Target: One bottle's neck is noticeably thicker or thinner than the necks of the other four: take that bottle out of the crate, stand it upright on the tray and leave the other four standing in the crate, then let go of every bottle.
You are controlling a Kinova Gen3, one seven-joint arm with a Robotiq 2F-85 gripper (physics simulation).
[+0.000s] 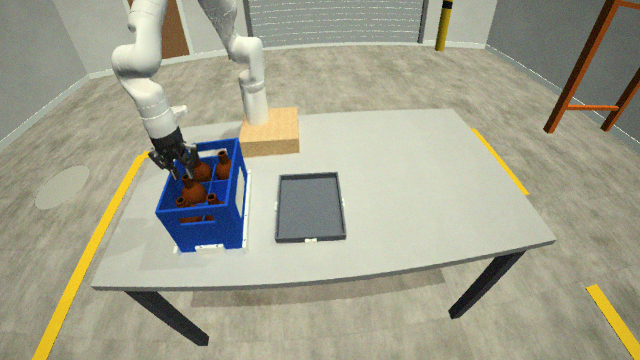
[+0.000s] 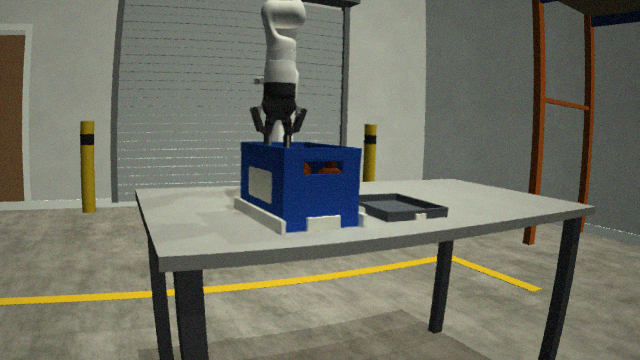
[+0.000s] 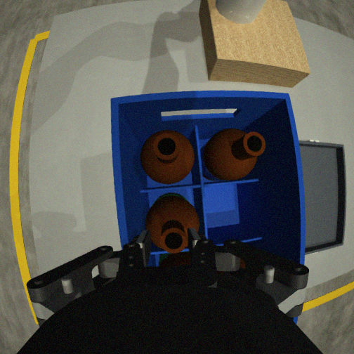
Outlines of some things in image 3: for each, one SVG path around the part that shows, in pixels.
My gripper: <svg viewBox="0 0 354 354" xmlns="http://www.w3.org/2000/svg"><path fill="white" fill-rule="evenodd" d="M323 353L290 318L299 316L303 308L309 271L306 265L277 256L240 240L229 239L224 240L223 245L214 245L212 240L206 239L204 233L197 232L195 228L188 228L190 264L171 267L147 266L151 251L150 230L142 230L140 235L134 236L131 242L124 244L122 250L112 251L111 246L103 245L28 280L26 283L27 291L39 328L16 354ZM98 265L99 274L92 278L91 271L94 266Z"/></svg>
A bottle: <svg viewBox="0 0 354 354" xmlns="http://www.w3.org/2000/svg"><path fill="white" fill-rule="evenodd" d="M166 192L157 197L147 211L145 230L150 230L150 240L157 247L169 253L178 253L188 246L187 229L195 228L198 232L199 217L195 208L185 197L176 192Z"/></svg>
A bottle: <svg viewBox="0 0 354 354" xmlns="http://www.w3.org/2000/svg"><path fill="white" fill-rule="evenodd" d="M165 129L152 133L145 140L140 150L140 164L147 176L158 183L170 184L181 181L188 175L192 169L195 155L188 138L178 131Z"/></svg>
A bottle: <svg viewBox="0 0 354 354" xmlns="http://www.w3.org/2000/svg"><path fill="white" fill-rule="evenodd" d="M263 136L256 131L246 133L235 128L222 129L216 132L199 149L202 176L211 181L236 180L246 176L254 168L257 156L261 155L265 150Z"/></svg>
